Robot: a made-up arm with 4 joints.
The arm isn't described. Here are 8 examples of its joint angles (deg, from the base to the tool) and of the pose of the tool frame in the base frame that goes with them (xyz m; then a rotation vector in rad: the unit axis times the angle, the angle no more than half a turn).
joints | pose
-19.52 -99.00 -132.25 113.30 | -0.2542 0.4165 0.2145 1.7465 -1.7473 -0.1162
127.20 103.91 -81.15 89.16 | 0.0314 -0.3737 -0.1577 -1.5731 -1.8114 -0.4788
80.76 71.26 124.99 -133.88 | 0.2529 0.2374 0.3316 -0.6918 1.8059 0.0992
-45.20 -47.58 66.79 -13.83 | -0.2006 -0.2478 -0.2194 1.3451 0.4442 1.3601
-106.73 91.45 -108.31 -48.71 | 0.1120 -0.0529 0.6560 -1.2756 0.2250 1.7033
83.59 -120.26 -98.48 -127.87 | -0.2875 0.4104 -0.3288 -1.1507 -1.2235 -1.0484
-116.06 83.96 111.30 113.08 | 0.0219 -0.1008 -0.2378 -1.3479 -0.9994 -1.4906
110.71 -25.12 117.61 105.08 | 0.0421 -0.0194 0.3783 -1.6680 0.4757 2.5672
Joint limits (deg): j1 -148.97..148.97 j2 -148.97..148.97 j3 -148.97..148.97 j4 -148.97..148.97
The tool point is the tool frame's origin. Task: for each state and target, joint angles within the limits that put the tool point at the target. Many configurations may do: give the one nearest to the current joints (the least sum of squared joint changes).
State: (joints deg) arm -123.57 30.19 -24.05 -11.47
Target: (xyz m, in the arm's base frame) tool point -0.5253 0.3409 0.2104
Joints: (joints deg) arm -80.89 23.45 -44.72 -39.43
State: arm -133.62 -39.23 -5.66 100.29
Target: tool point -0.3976 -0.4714 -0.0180
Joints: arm -125.81 -63.65 -32.94 82.88
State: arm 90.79 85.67 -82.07 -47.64
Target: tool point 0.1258 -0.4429 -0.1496
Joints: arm 113.41 91.51 -80.79 -53.62
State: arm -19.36 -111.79 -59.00 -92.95
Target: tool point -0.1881 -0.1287 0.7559
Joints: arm -15.97 -112.86 -23.78 -110.32
